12 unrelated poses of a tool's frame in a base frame.
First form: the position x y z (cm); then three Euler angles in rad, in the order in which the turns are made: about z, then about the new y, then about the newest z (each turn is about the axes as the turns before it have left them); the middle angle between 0 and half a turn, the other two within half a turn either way.
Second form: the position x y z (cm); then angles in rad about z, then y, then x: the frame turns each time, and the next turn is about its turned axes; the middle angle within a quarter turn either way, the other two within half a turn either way. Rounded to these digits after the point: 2 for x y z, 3 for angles.
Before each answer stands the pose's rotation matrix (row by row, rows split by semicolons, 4 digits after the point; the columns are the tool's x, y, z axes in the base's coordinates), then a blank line. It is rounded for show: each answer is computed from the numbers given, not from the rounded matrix.
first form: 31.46 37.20 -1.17 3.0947 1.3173 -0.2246
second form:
-0.2338 -0.1015 -0.9670; 0.2339 -0.9712 0.0454; -0.9437 -0.2156 0.2508

31.46 37.20 -1.17 2.356 1.234 -0.710
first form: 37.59 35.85 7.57 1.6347 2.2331 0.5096
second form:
-0.4526 -0.8903 -0.0504; -0.5669 0.2436 0.7870; -0.6884 0.3847 -0.6149

37.59 35.85 7.57 -2.245 0.759 2.583
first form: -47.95 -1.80 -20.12 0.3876 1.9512 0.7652
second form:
-0.5097 -0.0345 0.8596; 0.5401 0.7650 0.3509; -0.6697 0.6432 -0.3713

-47.95 -1.80 -20.12 2.327 0.734 2.094
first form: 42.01 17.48 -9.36 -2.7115 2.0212 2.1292
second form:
0.1440 -0.5565 -0.8183; -0.8670 0.3276 -0.3754; 0.4770 0.7635 -0.4353

42.01 17.48 -9.36 -1.406 -0.497 2.089
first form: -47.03 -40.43 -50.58 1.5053 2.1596 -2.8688
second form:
0.3038 0.9512 0.0544; 0.5161 -0.2123 0.8298; 0.8009 -0.2241 -0.5554

-47.03 -40.43 -50.58 1.039 -0.929 -2.758
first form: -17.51 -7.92 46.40 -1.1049 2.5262 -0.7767
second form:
-0.8878 0.3801 0.2593; 0.2054 0.8317 -0.5158; -0.4117 -0.4046 -0.8165

-17.51 -7.92 46.40 2.914 0.424 -2.682
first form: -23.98 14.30 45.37 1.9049 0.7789 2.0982
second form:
-0.6989 0.6771 -0.2304; -0.6217 -0.4159 0.6637; 0.3536 0.6070 0.7117

-23.98 14.30 45.37 -2.415 -0.361 0.706
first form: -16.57 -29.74 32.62 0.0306 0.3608 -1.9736
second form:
-0.3384 0.8723 0.3529; -0.9308 -0.3655 0.0108; 0.1384 -0.3248 0.9356

-16.57 -29.74 32.62 -1.920 -0.139 -0.334
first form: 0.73 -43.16 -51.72 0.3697 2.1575 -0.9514
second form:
-0.0055 -0.6301 0.7765; -0.8753 0.3784 0.3009; -0.4835 -0.6781 -0.5536

0.73 -43.16 -51.72 -1.577 0.505 -2.255
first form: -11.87 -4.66 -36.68 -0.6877 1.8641 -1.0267
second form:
-0.6587 0.1374 0.7397; -0.5661 0.5570 -0.6077; -0.4955 -0.8191 -0.2891

-11.87 -4.66 -36.68 -2.432 0.518 -1.910
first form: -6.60 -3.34 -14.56 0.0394 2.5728 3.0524
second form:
0.8350 0.1142 0.5382; 0.1221 -0.9923 0.0212; 0.5365 0.0480 -0.8426

-6.60 -3.34 -14.56 0.145 -0.566 3.085
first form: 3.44 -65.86 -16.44 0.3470 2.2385 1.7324
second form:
-0.2420 0.6294 0.7384; 0.9620 0.0565 0.2670; 0.1263 0.7750 -0.6192

3.44 -65.86 -16.44 1.817 -0.127 2.245
